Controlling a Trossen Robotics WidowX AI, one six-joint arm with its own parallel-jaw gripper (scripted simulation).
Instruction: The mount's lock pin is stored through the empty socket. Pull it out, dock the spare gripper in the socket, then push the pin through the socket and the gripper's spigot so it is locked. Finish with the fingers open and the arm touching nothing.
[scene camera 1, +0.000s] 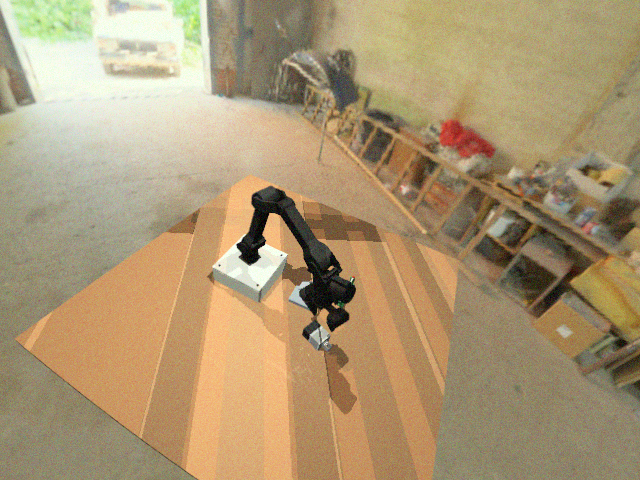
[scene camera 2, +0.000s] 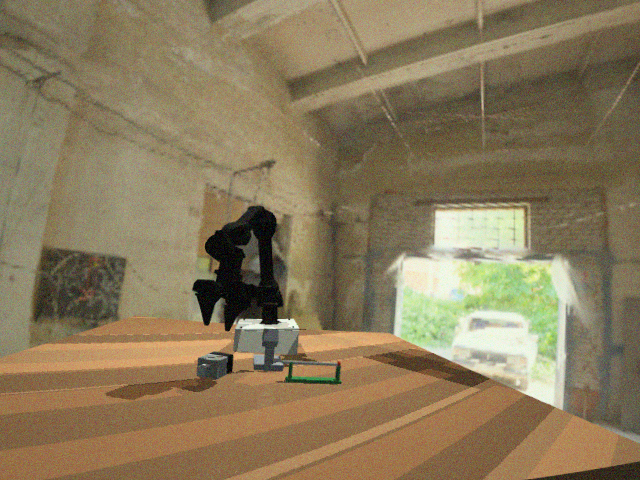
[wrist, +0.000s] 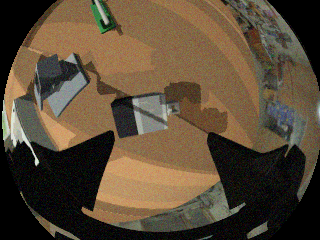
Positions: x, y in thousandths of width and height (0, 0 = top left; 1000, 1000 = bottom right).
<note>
My gripper (scene camera 2: 340, 684) is open and holds nothing. I also see a spare gripper (scene camera 2: 337, 761) and a socket (scene camera 2: 423, 703).
The spare gripper shows as well in the wrist view (wrist: 433, 477). My gripper also shows in scene camera 1 (scene camera 1: 505, 672) and in the wrist view (wrist: 505, 573). The socket shows as well in the wrist view (wrist: 186, 344).
</note>
